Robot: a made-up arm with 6 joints.
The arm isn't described. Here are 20 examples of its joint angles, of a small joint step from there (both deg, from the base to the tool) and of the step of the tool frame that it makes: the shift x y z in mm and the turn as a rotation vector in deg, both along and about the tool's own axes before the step.
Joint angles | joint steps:
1: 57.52 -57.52 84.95 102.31 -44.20 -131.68 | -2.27 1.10 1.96 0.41 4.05 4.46
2: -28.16 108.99 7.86 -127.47 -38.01 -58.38 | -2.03 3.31 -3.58 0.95 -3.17 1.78
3: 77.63 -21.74 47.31 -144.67 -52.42 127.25 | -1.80 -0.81 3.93 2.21 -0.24 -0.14
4: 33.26 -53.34 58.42 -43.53 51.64 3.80 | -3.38 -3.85 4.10 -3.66 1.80 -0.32
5: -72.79 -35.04 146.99 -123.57 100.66 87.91 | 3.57 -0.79 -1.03 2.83 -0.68 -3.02
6: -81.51 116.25 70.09 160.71 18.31 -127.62 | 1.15 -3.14 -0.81 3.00 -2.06 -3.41
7: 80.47 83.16 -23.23 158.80 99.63 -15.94 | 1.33 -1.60 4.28 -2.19 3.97 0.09
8: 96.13 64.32 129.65 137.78 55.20 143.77 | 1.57 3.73 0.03 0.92 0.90 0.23
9: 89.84 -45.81 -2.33 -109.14 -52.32 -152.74 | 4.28 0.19 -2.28 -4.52 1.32 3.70
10: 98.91 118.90 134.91 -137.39 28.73 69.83 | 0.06 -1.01 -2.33 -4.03 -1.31 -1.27
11: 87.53 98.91 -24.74 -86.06 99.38 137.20 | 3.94 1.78 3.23 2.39 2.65 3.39
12: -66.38 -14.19 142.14 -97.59 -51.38 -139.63 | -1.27 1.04 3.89 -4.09 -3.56 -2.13
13: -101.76 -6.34 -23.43 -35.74 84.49 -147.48 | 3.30 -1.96 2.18 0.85 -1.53 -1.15
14: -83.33 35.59 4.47 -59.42 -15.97 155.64 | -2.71 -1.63 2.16 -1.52 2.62 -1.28
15: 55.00 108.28 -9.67 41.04 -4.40 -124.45 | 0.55 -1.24 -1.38 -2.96 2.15 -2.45
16: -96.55 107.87 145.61 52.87 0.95 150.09 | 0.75 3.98 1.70 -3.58 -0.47 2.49
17: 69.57 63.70 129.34 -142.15 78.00 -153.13 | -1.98 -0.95 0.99 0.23 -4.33 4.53
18: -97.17 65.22 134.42 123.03 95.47 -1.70 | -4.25 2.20 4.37 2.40 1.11 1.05
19: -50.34 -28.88 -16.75 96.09 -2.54 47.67 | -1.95 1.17 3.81 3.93 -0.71 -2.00
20: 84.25 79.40 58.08 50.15 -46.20 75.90 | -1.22 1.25 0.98 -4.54 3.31 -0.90
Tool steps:
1: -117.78 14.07 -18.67 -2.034 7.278 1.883
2: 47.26 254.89 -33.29 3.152 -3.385 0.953
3: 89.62 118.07 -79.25 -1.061 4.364 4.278
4: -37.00 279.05 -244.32 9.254 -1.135 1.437
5: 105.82 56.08 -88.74 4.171 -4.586 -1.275
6: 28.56 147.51 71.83 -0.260 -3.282 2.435
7: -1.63 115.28 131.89 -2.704 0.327 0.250
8: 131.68 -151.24 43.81 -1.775 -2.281 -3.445
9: -15.10 38.75 -53.83 0.339 -3.963 -3.322
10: 14.02 -34.66 -10.34 1.383 -1.144 -4.866
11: 13.91 53.81 86.53 -4.110 -6.097 0.214
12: 79.62 -34.25 77.02 -0.790 -7.103 -0.781
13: -1.33 -159.12 49.96 2.691 -3.213 -4.753
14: -75.09 -120.44 147.59 -2.502 -4.328 -6.152
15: -23.45 -0.95 21.54 3.538 0.128 -3.907
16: 42.15 89.69 115.79 1.835 -2.246 0.712
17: 36.85 -50.35 94.10 -2.494 -4.301 4.558
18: -106.17 112.86 27.16 1.124 6.641 0.056
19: -28.81 -108.38 -1.69 -3.563 2.296 -1.572
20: 24.95 -24.09 -63.28 4.751 -3.951 -0.362
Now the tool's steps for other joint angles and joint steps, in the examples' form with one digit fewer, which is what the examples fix.
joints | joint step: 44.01 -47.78 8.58 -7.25 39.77 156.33 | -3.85 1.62 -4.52 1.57 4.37 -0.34
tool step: -39.3 201.0 -23.0 -2.78 0.89 4.54
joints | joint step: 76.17 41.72 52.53 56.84 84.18 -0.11 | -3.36 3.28 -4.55 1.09 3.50 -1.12
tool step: -350.2 53.8 57.2 2.94 0.87 -6.32
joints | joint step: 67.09 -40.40 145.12 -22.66 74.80 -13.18 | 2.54 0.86 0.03 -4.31 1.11 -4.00
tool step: 91.2 7.3 93.3 1.34 -5.25 0.24
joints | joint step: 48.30 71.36 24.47 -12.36 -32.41 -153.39 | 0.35 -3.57 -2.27 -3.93 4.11 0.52
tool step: -86.6 -11.6 85.5 -1.36 1.35 -5.97
